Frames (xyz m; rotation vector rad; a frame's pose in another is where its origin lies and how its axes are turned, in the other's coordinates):
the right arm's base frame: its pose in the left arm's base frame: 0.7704 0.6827 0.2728 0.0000 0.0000 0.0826
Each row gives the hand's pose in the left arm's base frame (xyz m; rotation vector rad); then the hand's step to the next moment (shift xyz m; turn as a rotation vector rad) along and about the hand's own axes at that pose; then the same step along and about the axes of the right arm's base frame.
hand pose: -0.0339 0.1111 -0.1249 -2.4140 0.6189 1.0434
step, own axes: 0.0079 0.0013 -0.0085 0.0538 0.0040 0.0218
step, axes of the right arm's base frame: 0.0083 -0.0082 -0.0010 0.0184 -0.0049 -0.0550
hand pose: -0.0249 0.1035 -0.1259 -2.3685 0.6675 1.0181
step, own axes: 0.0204 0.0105 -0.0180 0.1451 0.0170 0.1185
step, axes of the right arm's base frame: 0.0136 -0.0249 -0.0068 0.0170 0.0200 -0.1863
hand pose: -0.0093 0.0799 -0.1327 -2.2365 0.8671 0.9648
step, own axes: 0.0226 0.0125 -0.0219 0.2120 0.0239 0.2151
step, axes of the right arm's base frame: 0.0095 -0.0317 -0.0073 0.0104 0.0600 -0.2968
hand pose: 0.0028 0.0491 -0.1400 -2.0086 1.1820 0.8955
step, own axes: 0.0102 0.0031 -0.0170 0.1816 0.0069 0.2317
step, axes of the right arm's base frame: 0.0033 -0.0198 0.0009 0.0136 0.0940 -0.2787
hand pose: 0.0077 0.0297 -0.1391 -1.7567 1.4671 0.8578
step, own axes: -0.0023 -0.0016 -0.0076 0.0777 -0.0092 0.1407
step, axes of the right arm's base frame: 0.0013 -0.0050 0.0062 0.0183 0.0755 -0.1410
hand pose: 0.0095 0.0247 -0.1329 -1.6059 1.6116 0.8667
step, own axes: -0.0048 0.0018 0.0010 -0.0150 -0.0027 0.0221
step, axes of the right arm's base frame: -0.0015 0.0036 0.0035 0.0052 0.0263 0.0008
